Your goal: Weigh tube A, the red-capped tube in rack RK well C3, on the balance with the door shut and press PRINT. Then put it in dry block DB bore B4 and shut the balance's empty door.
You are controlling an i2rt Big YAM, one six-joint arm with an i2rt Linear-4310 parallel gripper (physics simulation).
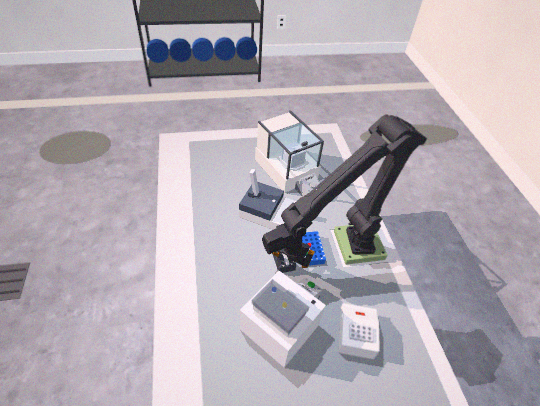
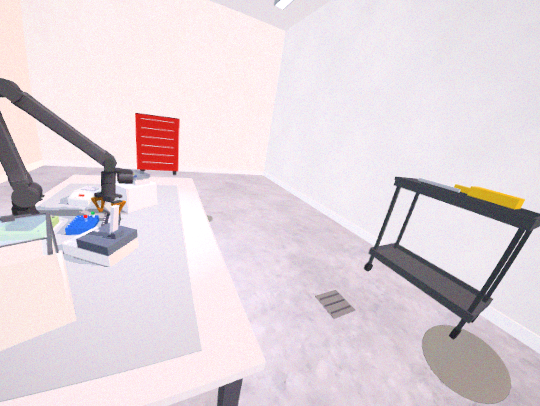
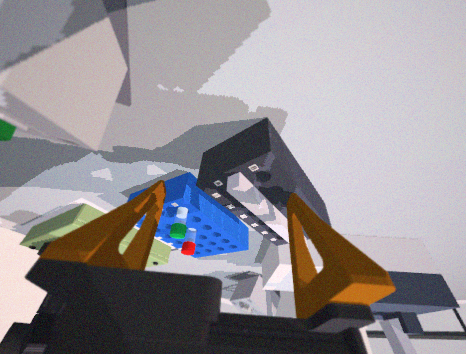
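Pixels of known places: gripper, between the fingertips: (image 1: 290,261) (image 2: 108,214) (image 3: 227,192); arm's base, origin of its link: (image 1: 360,240).
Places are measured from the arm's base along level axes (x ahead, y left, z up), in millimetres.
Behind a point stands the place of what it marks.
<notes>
Tube A, with a red cap (image 1: 309,244) @[x 202, y 29, z 28 mm] (image 2: 85,216) @[x 203, y 27, z 25 mm] (image 3: 188,248) @[x 206, y 33, z 26 mm], stands in the blue rack (image 1: 316,252) @[x 175, y 47, z 3 mm] (image 2: 80,227) @[x 208, y -41, z 5 mm] (image 3: 225,230) @[x 236, y 14, z 3 mm], close to a green-capped tube (image 3: 178,230) @[x 221, y 70, z 26 mm]. The rack's well labels are not readable. My gripper (image 1: 293,257) @[x 275, y 86, z 10 mm] (image 2: 110,210) @[x 275, y 86, z 10 mm] (image 3: 227,192) @[x 275, y 86, z 10 mm] is open and empty, above a dark block (image 1: 286,266) @[x 292, y 106, z 8 mm] (image 3: 235,147) @[x 291, y 108, z -11 mm] beside the rack. This block has labelled holes and a pale bar over it; it looks like the dry block. The balance (image 1: 272,162) @[x 303, y -389, z 50 mm] has a glass chamber at the far end of the table; its door position is not clear.
A dark-topped device with a white post (image 1: 254,182) @[x 392, y -192, z 128 mm] (image 2: 115,220) @[x 397, y -206, z 119 mm] stands between balance and rack. A white box with a grey panel (image 1: 280,305) @[x 347, y 332, z 164 mm] and a keypad device (image 1: 360,332) @[x 98, y 371, z 43 mm] stand at the near end. A green cap (image 1: 311,284) @[x 223, y 202, z 45 mm] shows beside the white box. The arm's green base (image 1: 345,247) @[x 62, y 27, z 0 mm] is right of the rack.
</notes>
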